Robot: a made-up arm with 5 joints.
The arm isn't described. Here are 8 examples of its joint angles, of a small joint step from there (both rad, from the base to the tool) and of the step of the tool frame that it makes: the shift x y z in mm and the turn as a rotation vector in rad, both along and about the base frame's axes.
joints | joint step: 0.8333 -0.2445 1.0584 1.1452 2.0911 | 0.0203 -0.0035 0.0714 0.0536 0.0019
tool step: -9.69 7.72 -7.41 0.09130 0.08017 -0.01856
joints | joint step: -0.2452 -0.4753 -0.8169 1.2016 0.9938 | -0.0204 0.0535 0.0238 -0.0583 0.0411
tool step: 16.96 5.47 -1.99 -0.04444 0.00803 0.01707
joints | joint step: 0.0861 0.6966 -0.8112 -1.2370 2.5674 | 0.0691 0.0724 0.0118 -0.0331 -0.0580
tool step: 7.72 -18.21 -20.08 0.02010 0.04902 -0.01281
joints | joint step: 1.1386 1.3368 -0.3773 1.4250 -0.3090 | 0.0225 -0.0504 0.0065 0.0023 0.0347
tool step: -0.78 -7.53 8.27 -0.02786 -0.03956 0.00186
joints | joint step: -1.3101 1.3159 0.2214 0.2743 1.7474 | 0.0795 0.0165 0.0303 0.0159 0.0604
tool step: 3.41 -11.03 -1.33 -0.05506 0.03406 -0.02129
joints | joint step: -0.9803 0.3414 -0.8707 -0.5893 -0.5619 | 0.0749 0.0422 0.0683 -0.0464 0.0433
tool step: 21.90 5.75 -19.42 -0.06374 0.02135 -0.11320
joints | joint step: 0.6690 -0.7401 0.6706 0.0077 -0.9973 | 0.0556 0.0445 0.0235 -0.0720 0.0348
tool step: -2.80 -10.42 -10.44 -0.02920 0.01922 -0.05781
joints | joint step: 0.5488 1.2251 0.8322 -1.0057 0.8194 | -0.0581 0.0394 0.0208 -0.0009 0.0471
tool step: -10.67 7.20 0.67 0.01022 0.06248 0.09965
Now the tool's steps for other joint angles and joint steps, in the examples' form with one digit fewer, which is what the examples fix.
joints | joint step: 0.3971 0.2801 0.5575 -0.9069 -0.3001 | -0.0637 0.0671 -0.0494 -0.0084 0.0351
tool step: 6.3 11.5 -3.9 -0.0294 0.0212 0.0614
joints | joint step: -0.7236 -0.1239 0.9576 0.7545 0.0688 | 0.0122 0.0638 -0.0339 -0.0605 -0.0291
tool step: 2.7 -0.3 -3.4 0.0201 -0.0231 -0.0413
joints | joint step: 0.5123 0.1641 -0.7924 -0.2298 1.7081 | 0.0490 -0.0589 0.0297 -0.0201 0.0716
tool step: -11.1 -3.3 5.2 -0.0643 -0.0191 -0.1043
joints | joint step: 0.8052 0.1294 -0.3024 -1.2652 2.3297 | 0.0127 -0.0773 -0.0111 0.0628 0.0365
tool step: -10.0 6.5 16.6 -0.0216 -0.0145 -0.0489
